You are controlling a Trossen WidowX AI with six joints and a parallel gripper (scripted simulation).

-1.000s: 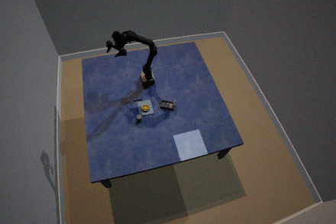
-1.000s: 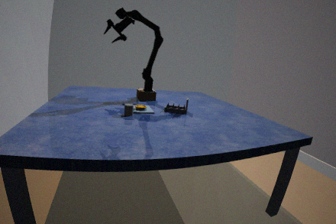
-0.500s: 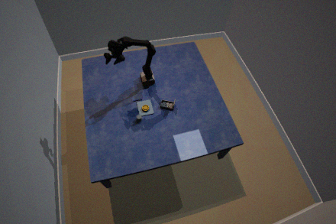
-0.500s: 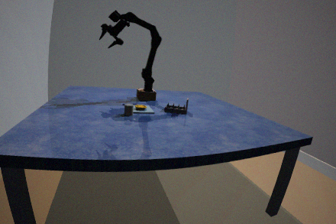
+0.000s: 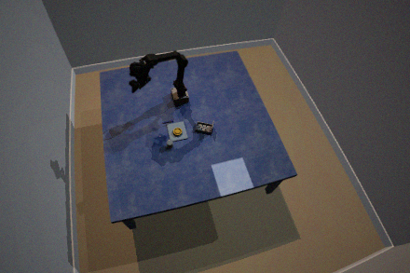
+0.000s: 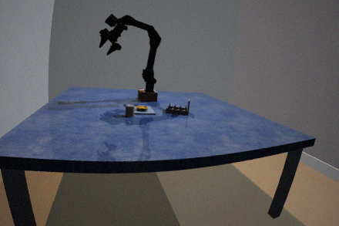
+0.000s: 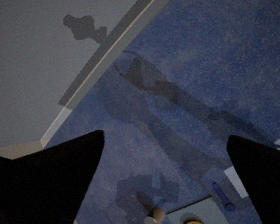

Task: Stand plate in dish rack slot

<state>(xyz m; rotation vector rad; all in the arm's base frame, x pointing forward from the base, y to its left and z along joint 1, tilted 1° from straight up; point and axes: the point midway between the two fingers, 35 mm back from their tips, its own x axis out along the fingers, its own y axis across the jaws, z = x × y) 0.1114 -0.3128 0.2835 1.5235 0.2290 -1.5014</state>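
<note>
Right now my gripper tip is 190 mm short of the yellow plate, 250 mm to the right of it and 300 mm above it. From my gripper tip the other things lie so: small cup (290 mm ahead, 180 mm to the left, 290 mm below); blue spoon (80 mm ahead, 200 mm to the left, 310 mm below); pale blue mat (180 mm ahead, 250 mm to the left, 310 mm below).
</note>
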